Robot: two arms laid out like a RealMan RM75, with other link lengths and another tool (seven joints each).
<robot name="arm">
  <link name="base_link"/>
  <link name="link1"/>
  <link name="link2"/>
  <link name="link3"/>
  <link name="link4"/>
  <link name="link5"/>
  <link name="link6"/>
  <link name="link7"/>
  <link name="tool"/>
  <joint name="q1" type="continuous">
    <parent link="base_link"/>
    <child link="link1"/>
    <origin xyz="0 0 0.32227" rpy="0 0 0"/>
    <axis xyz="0 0 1"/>
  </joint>
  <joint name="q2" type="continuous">
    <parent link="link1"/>
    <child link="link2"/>
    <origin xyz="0 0 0" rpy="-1.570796 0 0"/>
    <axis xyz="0 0 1"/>
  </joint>
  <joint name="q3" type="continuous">
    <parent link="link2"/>
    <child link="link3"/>
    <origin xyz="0 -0.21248 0" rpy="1.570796 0 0"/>
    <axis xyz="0 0 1"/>
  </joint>
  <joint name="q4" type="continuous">
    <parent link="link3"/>
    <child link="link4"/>
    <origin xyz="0 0 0" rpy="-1.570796 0 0"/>
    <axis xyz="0 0 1"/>
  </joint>
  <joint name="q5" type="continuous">
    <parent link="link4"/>
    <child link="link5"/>
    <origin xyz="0 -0.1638 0" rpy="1.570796 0 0"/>
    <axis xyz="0 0 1"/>
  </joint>
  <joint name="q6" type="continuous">
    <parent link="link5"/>
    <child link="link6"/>
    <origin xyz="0 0 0" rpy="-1.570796 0 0"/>
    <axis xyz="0 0 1"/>
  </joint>
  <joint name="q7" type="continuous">
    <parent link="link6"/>
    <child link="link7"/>
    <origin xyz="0 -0.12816 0" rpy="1.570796 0 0"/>
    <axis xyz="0 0 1"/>
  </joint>
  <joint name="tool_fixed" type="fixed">
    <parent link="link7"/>
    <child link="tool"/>
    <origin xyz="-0.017 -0.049 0.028" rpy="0.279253 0 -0.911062"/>
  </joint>
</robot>
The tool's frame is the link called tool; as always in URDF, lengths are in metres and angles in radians. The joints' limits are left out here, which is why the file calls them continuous.
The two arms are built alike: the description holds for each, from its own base.
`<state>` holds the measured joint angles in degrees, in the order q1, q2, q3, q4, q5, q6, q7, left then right.
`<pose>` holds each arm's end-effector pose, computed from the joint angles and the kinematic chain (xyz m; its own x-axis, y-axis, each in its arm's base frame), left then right.
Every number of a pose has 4 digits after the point.
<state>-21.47 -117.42 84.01 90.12 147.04 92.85 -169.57 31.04 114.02 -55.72 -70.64 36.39 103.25 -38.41</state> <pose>-0.2394 0.2575 0.1286 -0.3359 0.8686 0.3642 0.6671 0.4923 -0.5591 0.2506 0.3075 0.1584 0.9501 -0.1372 0.2800 -0.0180 -0.9206 -0.3901</pose>
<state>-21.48 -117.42 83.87 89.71 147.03 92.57 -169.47 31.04 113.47 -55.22 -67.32 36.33 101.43 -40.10</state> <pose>-0.2405 0.2578 0.1283 -0.3392 0.8668 0.3654 0.6662 0.4957 -0.5573 0.2593 0.3078 0.1564 0.9500 -0.1474 0.2753 -0.0299 -0.9204 -0.3897</pose>
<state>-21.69 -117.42 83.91 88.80 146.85 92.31 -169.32 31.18 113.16 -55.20 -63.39 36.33 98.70 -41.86</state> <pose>-0.2417 0.2578 0.1266 -0.3446 0.8673 0.3592 0.6648 0.4956 -0.5589 0.2677 0.3087 0.1512 0.9502 -0.1545 0.2707 -0.0387 -0.9203 -0.3894</pose>
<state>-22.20 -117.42 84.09 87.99 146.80 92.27 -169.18 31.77 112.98 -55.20 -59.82 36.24 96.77 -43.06</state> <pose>-0.2415 0.2585 0.1249 -0.3437 0.8710 0.3511 0.6641 0.4898 -0.5648 0.2730 0.3093 0.1451 0.9504 -0.1603 0.2664 -0.0489 -0.9232 -0.3811</pose>
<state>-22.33 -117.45 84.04 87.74 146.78 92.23 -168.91 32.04 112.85 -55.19 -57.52 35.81 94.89 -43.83</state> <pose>-0.2415 0.2589 0.1245 -0.3416 0.8729 0.3483 0.6654 0.4863 -0.5663 0.2782 0.3102 0.1425 0.9478 -0.1673 0.2714 -0.0525 -0.9215 -0.3847</pose>
